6 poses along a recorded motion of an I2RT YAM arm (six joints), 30 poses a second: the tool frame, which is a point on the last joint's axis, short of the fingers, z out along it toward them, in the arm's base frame.
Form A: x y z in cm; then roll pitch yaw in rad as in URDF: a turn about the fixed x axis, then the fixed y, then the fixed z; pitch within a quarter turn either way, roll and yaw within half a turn.
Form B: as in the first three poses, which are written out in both.
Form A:
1: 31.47 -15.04 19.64 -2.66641 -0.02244 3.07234
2: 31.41 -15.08 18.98 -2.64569 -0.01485 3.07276
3: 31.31 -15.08 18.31 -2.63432 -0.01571 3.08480
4: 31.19 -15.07 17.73 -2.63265 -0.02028 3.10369
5: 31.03 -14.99 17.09 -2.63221 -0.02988 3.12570
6: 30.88 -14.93 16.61 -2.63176 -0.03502 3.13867
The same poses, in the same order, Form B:
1:
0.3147 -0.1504 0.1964
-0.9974 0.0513 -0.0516
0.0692 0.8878 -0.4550
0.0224 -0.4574 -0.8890

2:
0.3141 -0.1508 0.1898
-0.9975 0.0534 -0.0458
0.0688 0.8779 -0.4738
0.0148 -0.4758 -0.8794

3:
0.3131 -0.1508 0.1831
-0.9983 0.0420 -0.0413
0.0568 0.8731 -0.4842
0.0157 -0.4857 -0.8740

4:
0.3119 -0.1507 0.1773
-0.9991 0.0232 -0.0362
0.0379 0.8730 -0.4862
0.0203 -0.4872 -0.8731

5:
0.3103 -0.1499 0.1709
-0.9994 -0.0007 -0.0338
0.0159 0.8732 -0.4872
0.0299 -0.4874 -0.8727

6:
0.3088 -0.1493 0.1661
-0.9994 -0.0145 -0.0320
0.0029 0.8729 -0.4879
0.0350 -0.4877 -0.8723

